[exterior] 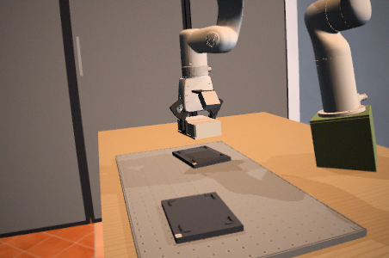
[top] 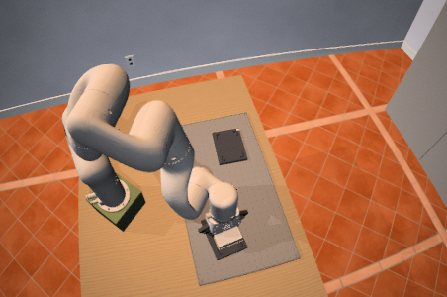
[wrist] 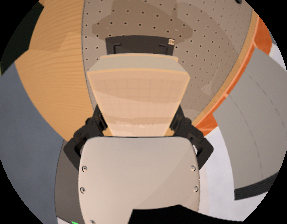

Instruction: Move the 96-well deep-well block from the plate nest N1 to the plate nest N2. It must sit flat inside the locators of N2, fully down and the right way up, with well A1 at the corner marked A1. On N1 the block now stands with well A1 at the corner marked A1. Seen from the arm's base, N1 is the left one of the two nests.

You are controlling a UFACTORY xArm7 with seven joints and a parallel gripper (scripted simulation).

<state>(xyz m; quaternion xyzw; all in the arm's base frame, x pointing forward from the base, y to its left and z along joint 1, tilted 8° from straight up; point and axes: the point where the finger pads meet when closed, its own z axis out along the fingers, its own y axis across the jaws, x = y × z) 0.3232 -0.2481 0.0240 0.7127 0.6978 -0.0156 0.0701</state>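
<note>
Now: the dark plate nest N2 9 cm below my hand. Also, from my hand: white A1 mark: 6 cm ahead, 7 cm to the left, 8 cm below; dark plate nest N1: 18 cm ahead, 34 cm to the left, 9 cm below; cream deep-well block: right at my hand.
</note>
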